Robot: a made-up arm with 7 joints.
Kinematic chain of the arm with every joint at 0, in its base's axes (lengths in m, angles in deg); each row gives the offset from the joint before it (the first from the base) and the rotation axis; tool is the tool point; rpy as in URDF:
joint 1: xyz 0 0 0.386 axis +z
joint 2: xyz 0 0 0 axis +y
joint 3: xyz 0 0 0.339 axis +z
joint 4: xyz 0.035 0 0 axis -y
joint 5: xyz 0.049 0 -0.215 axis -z
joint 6: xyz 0 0 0 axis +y
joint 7: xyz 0.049 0 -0.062 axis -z
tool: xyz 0 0 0 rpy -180 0 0
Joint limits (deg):
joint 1: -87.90..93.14
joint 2: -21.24..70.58
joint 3: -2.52..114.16
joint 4: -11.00..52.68
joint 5: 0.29..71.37
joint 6: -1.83..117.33
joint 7: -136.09..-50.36
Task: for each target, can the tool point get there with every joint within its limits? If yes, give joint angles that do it. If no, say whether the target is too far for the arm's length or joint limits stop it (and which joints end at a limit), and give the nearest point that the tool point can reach.
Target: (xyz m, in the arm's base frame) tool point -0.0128 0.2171 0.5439
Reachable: yes | joints 0.06 10.11 94.84 47.23 19.86 92.08 -108.05
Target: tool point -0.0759 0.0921 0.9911
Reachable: no: joint limits stop it (at a limit: joint 1, joint 2, joint 4, joint 5, joint 6) | nearest point -0.0808 0.1906 0.7315 | short by 0.278 m
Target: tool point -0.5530 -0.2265 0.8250
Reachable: no: too far | nearest point -0.3004 -0.1230 0.6245 | short by 0.339 m
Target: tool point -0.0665 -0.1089 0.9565
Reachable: no: joint limits stop it (at a limit: joint 1, joint 2, joint 3, joint 4, joint 6) | nearest point -0.0182 -0.2018 0.7328 | short by 0.247 m
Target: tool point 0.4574 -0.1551 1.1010
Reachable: no: too far | nearest point 0.2135 -0.0724 0.7198 | short by 0.460 m
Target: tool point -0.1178 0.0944 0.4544
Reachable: yes | joints 32.72 -1.41 100.97 16.14 52.42 55.34 -90.72
